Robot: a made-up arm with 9 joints.
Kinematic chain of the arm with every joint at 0, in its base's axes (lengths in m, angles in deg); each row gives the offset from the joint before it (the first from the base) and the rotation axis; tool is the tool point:
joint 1: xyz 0 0 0.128 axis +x
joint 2: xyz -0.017 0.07 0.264 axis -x
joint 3: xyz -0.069 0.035 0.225 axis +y
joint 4: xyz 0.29 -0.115 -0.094 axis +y
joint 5: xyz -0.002 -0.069 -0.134 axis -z
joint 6: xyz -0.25 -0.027 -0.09 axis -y
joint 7: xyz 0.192 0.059 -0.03 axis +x
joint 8: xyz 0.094 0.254 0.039 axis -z
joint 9: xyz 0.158 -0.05 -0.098 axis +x
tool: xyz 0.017 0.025 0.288
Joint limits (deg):
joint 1: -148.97..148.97
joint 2: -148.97..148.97
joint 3: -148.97..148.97
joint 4: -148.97..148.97
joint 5: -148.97..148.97
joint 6: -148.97..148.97
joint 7: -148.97..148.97
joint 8: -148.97..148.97
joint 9: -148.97..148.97
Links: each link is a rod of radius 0.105 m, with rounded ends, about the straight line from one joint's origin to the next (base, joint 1, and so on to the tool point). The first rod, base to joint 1, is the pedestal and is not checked.
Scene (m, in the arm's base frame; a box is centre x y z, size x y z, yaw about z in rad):
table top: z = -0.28
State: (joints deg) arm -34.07 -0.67 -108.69 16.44 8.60 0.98 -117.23 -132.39 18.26
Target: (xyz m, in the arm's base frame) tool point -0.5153 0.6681 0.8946
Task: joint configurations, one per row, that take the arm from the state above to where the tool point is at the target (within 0.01 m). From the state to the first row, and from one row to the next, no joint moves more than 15 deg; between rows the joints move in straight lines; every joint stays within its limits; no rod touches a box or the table.
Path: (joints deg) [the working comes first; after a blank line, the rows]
Joints at the target: -40.96 -4.60 -146.23 -4.79 -3.22 68.30 -105.59 -118.43 18.30
Straight joint move there: clear.

1: -35.45 -1.46 -116.20 12.19 6.24 14.44 -114.90 -129.60 18.27
2: -36.83 -2.24 -123.71 7.95 3.87 27.91 -112.57 -126.81 18.27
3: -38.20 -3.03 -131.22 3.70 1.51 41.37 -110.24 -124.01 18.28
4: -39.58 -3.82 -138.72 -0.54 -0.85 54.84 -107.92 -121.22 18.29
5: -40.96 -4.60 -146.23 -4.79 -3.22 68.30 -105.59 -118.43 18.30

